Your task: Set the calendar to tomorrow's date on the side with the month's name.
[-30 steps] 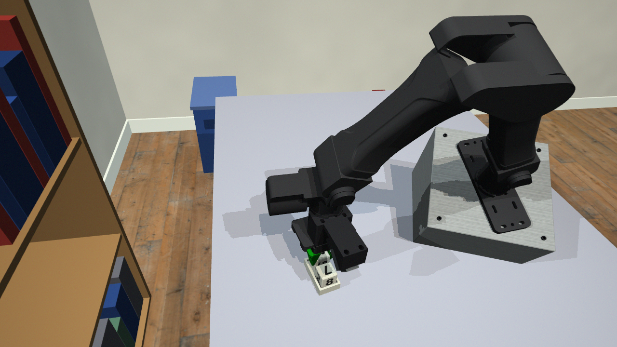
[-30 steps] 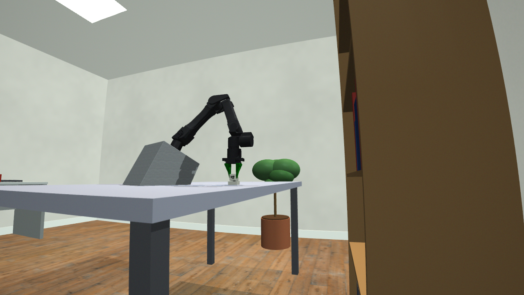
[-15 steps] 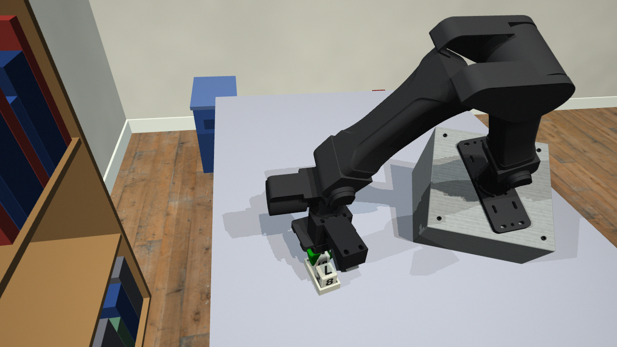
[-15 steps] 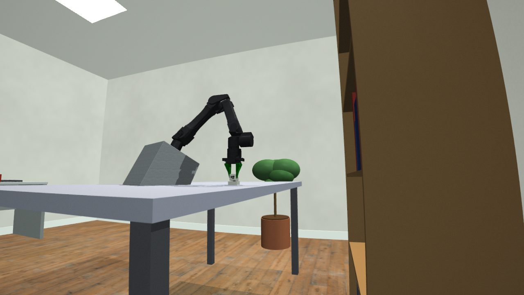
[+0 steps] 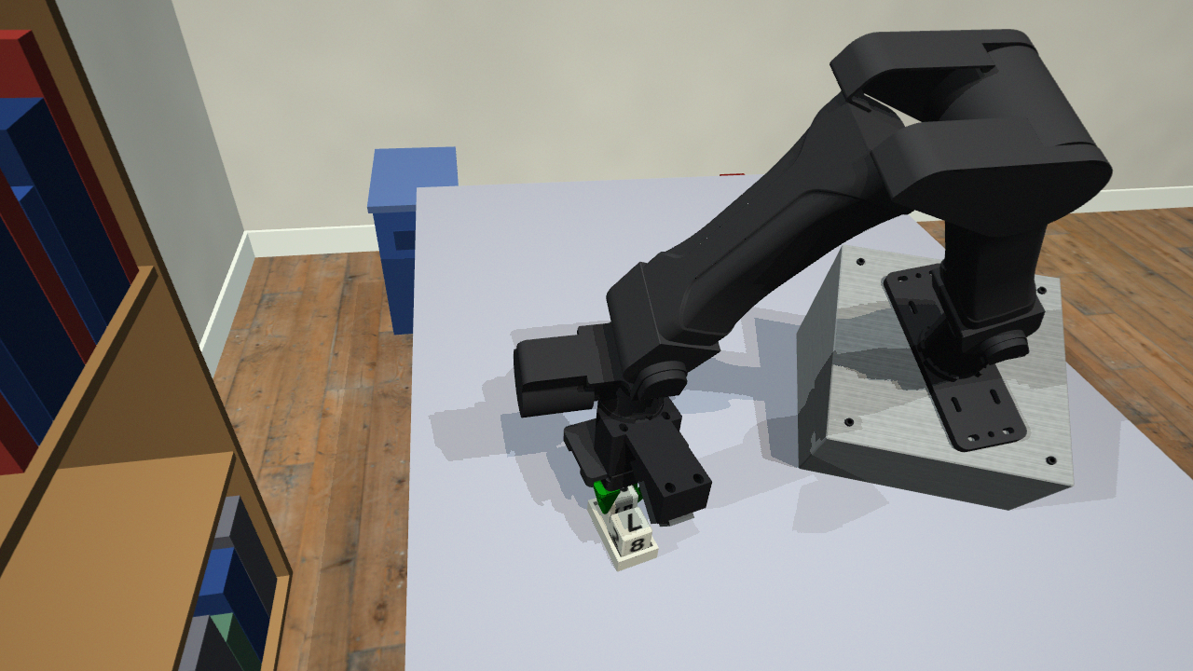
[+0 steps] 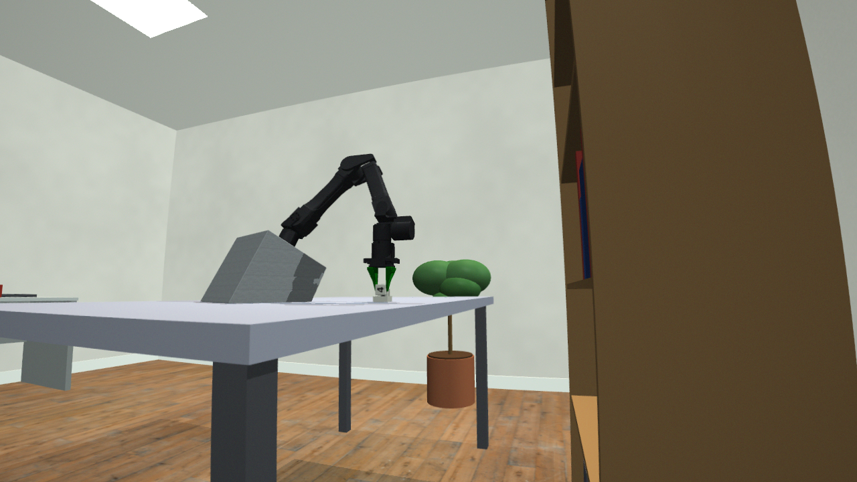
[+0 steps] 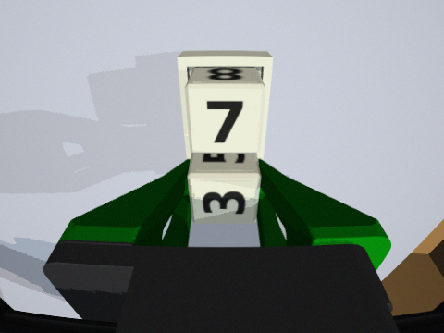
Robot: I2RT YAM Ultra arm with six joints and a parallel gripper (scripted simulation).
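My gripper is now 3 cm above the tray and 1 cm to the right of it.
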